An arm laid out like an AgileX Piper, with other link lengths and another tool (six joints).
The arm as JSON. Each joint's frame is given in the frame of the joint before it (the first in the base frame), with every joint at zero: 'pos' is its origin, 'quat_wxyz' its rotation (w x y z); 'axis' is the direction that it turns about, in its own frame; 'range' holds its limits. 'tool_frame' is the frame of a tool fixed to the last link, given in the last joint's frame.
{
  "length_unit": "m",
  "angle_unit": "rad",
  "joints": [
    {
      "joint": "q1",
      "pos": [
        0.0,
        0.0,
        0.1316
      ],
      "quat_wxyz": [
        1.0,
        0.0,
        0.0,
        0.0
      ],
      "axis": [
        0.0,
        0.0,
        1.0
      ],
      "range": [
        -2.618,
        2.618
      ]
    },
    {
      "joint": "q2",
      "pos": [
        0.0,
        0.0,
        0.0
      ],
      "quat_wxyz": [
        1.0,
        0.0,
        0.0,
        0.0
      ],
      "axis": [
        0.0,
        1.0,
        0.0
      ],
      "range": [
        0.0,
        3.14
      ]
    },
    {
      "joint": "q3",
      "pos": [
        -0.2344,
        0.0,
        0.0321
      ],
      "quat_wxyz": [
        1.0,
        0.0,
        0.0,
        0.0
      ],
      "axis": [
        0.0,
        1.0,
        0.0
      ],
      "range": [
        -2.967,
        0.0
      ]
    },
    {
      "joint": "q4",
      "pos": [
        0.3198,
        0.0,
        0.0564
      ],
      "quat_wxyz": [
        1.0,
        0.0,
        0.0,
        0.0
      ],
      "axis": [
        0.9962,
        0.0,
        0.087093
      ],
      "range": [
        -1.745,
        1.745
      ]
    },
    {
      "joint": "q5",
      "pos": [
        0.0,
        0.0,
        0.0
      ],
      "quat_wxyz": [
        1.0,
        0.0,
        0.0,
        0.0
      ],
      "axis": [
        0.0,
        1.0,
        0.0
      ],
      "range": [
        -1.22,
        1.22
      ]
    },
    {
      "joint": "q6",
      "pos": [
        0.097,
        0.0,
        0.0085
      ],
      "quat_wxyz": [
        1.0,
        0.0,
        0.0,
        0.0
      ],
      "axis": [
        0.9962,
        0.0,
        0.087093
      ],
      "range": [
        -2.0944,
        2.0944
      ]
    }
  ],
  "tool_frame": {
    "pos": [
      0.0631,
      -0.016,
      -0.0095
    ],
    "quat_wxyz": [
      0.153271,
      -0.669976,
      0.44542,
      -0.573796
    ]
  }
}
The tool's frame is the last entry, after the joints.
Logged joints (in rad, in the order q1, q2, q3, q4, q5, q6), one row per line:
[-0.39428 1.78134 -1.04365 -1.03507 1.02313 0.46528]
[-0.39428 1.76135 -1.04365 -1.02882 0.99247 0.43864]
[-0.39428 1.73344 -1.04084 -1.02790 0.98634 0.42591]
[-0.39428 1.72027 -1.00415 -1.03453 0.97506 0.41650]
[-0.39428 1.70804 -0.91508 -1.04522 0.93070 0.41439]
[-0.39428 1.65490 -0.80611 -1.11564 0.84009 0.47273]
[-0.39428 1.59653 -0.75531 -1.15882 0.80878 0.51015]
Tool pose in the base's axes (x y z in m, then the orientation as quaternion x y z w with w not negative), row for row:
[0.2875 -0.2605 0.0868 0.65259 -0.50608 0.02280 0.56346]
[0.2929 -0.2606 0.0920 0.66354 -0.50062 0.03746 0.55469]
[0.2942 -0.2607 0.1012 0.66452 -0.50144 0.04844 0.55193]
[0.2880 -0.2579 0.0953 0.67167 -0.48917 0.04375 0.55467]
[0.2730 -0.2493 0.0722 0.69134 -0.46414 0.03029 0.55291]
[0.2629 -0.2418 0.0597 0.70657 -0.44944 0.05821 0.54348]
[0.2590 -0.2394 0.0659 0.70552 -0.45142 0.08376 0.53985]
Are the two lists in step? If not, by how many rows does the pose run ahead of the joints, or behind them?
They are in step.
